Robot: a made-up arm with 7 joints. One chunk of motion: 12 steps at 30 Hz.
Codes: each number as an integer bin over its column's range. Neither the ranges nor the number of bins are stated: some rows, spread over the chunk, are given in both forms.
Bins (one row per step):
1: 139 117 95 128 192 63 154
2: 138 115 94 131 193 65 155
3: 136 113 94 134 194 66 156
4: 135 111 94 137 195 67 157
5: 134 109 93 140 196 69 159
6: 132 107 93 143 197 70 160
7: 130 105 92 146 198 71 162
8: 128 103 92 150 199 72 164
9: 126 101 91 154 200 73 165
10: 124 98 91 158 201 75 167
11: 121 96 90 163 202 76 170
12: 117 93 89 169 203 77 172
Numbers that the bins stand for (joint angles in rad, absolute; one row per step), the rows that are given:
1: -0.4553 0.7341 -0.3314 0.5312 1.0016 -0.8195 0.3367
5: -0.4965 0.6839 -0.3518 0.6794 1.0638 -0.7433 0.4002
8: -0.5459 0.6463 -0.3620 0.8029 1.1104 -0.7052 0.4638
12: -0.6365 0.5835 -0.3925 1.0376 1.1725 -0.6416 0.5654
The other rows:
2: -0.4635 0.7216 -0.3416 0.5682 1.0172 -0.7941 0.3494
3: -0.4800 0.7090 -0.3416 0.6053 1.0327 -0.7814 0.3621
4: -0.4882 0.6965 -0.3416 0.6424 1.0482 -0.7687 0.3748
6: -0.5129 0.6714 -0.3518 0.7165 1.0793 -0.7306 0.4129
7: -0.5294 0.6588 -0.3620 0.7535 1.0948 -0.7179 0.4384
9: -0.5624 0.6337 -0.3722 0.8524 1.1259 -0.6925 0.4765
10: -0.5788 0.6149 -0.3722 0.9018 1.1414 -0.6671 0.5019
11: -0.6035 0.6024 -0.3824 0.9635 1.1569 -0.6544 0.5400

